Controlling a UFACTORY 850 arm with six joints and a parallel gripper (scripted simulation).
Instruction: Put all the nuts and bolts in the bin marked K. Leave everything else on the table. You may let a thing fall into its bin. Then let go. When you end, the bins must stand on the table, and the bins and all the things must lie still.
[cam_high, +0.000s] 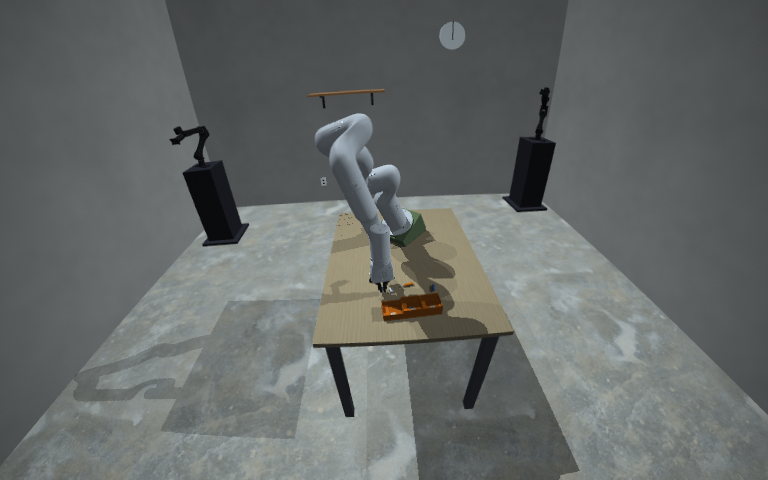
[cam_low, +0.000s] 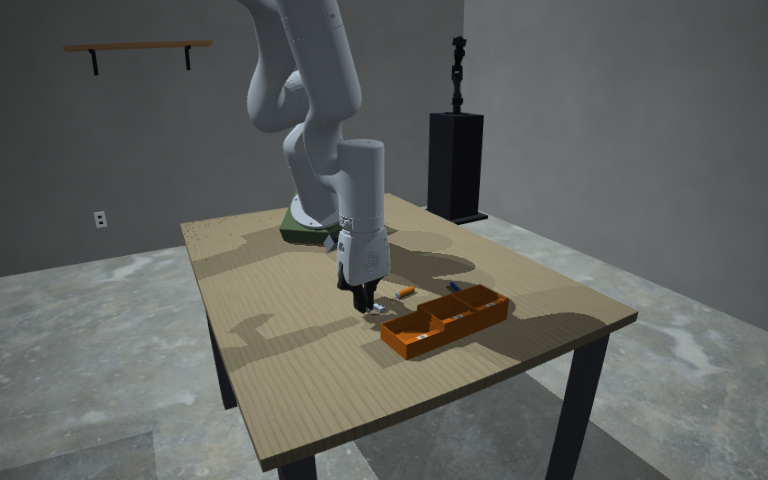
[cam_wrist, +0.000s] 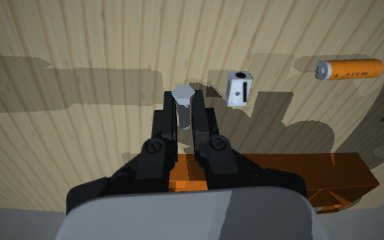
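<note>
Now: the grey sharpener-like block 1 cm behind my hand, 4 cm to the left of it and 3 cm below it. Also, from my hand: silver bolt 1 cm behind, 2 cm below; orange cylinder 4 cm behind, 13 cm to the left, 3 cm below; silver hex nut 12 cm ahead, 12 cm to the left, 3 cm below.
</note>
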